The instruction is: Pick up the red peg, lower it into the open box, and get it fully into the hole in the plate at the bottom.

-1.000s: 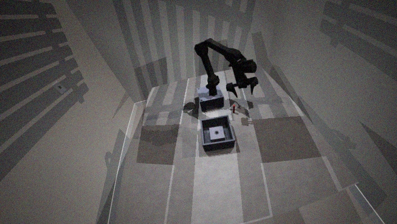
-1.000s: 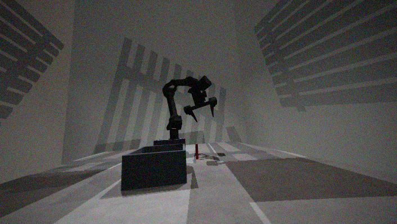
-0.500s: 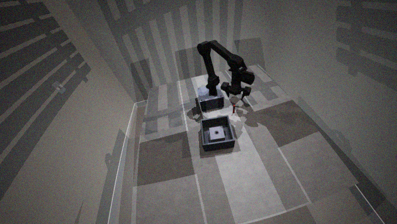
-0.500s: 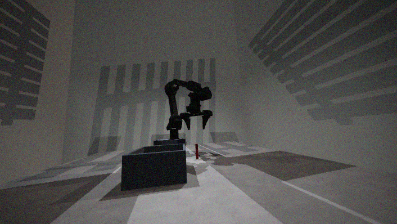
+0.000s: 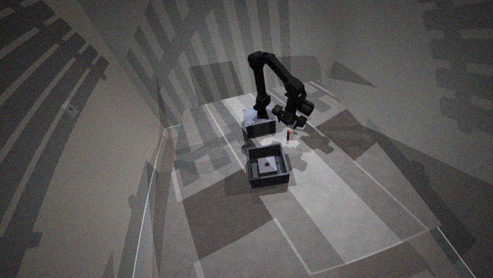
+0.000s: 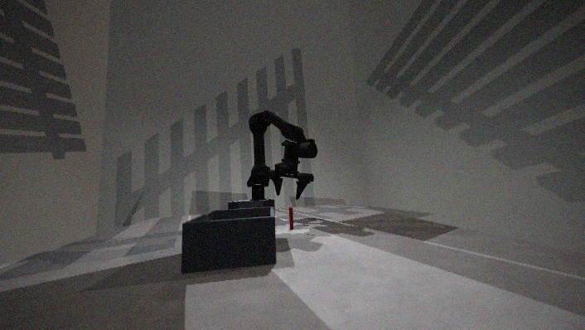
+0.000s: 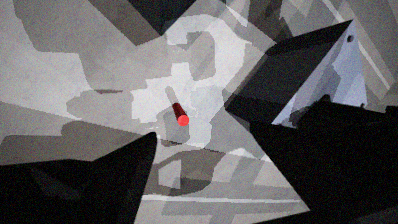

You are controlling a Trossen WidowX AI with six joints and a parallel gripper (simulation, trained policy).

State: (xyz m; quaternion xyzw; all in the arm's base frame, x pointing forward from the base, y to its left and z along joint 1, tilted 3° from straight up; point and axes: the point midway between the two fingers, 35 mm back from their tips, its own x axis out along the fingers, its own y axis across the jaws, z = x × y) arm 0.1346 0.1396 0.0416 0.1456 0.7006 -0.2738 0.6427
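The red peg is 1 cm ahead of my gripper tip, 1 cm to the left of it and 8 cm below it. From my gripper tip the other things lie so: dark box 21 cm ahead, 13 cm to the right, 9 cm below; light grey plate 21 cm ahead, 13 cm to the right, 7 cm below.
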